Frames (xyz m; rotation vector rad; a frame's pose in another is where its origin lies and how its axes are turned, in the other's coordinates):
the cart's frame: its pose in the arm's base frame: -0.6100 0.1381 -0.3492 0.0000 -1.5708 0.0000
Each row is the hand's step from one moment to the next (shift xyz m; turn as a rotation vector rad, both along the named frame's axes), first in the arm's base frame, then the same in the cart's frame.
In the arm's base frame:
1: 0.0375 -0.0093 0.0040 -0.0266 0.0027 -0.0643
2: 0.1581 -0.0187 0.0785 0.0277 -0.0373 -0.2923
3: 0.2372 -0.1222 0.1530 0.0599 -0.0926 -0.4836
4: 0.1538 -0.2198 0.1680 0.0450 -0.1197 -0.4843
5: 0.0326 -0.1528 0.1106 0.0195 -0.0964 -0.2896
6: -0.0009 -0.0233 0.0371 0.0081 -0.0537 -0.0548
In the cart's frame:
1: 0.0040 -0.0093 -0.0375 -0.0643 0.0027 0.0266
2: 0.0785 -0.0187 -0.1581 -0.2923 -0.0373 -0.0277
3: 0.1530 -0.1222 -0.2372 -0.4836 -0.0926 -0.0599
4: 0.1680 -0.2198 -0.1538 -0.4843 -0.1197 -0.0450
5: 0.1106 -0.1528 -0.0326 -0.2896 -0.0964 -0.0195
6: 0.0371 -0.0233 0.0009 -0.0548 -0.0537 -0.0081

